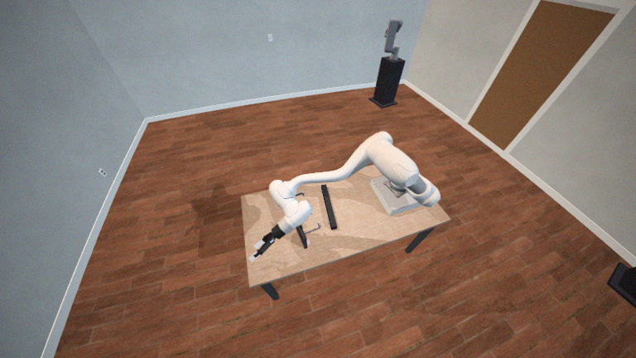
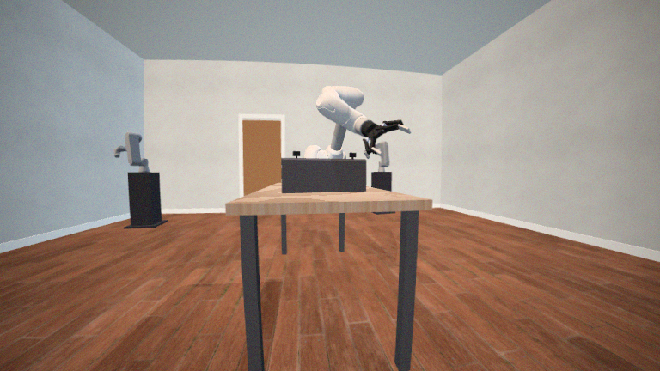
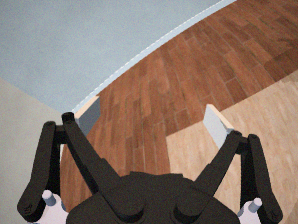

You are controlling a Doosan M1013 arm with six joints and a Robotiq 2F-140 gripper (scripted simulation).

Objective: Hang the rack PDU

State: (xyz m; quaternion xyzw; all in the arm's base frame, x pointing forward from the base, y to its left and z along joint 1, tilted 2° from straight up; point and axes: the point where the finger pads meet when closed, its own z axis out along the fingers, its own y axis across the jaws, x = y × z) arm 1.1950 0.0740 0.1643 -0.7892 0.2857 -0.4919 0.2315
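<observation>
Right now the rack PDU is 600 mm behind my hand, 210 mm to the right of it and 200 mm below it. The rest, counted from my hand: mounting panel (320 mm behind, 200 mm to the right, 140 mm below).
</observation>
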